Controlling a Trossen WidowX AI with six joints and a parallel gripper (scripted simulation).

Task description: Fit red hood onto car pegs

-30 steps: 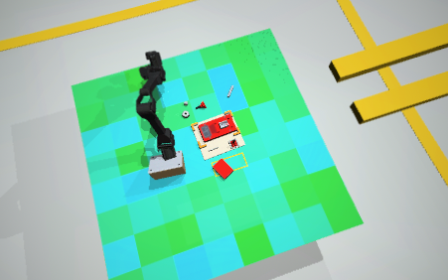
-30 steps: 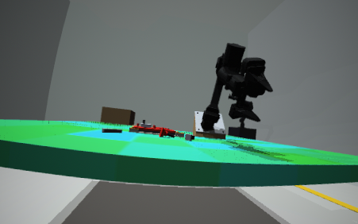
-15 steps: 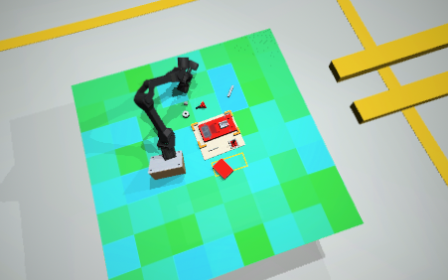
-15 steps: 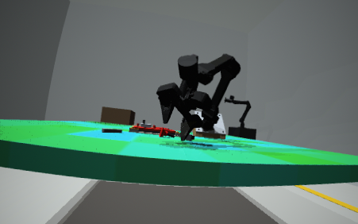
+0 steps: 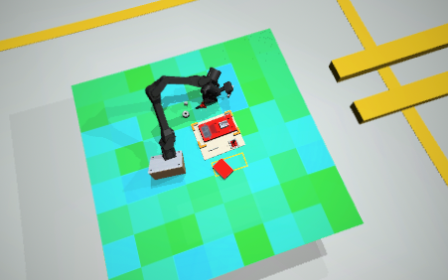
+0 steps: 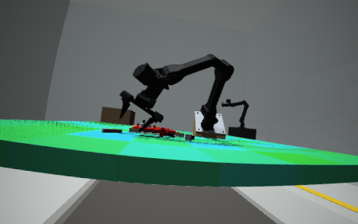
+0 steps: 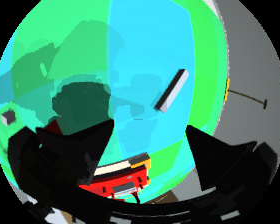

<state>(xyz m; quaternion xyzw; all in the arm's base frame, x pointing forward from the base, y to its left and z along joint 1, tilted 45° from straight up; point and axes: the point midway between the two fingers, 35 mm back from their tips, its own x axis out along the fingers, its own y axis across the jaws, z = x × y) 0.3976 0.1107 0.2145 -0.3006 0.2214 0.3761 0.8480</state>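
Right now my gripper tip is 39 cm to the left of the red hood, 18 cm past it and 2 cm above it. From my gripper tip the other things lie so: grey rod 6 cm ahead, 3 cm to the left, 2 cm below.
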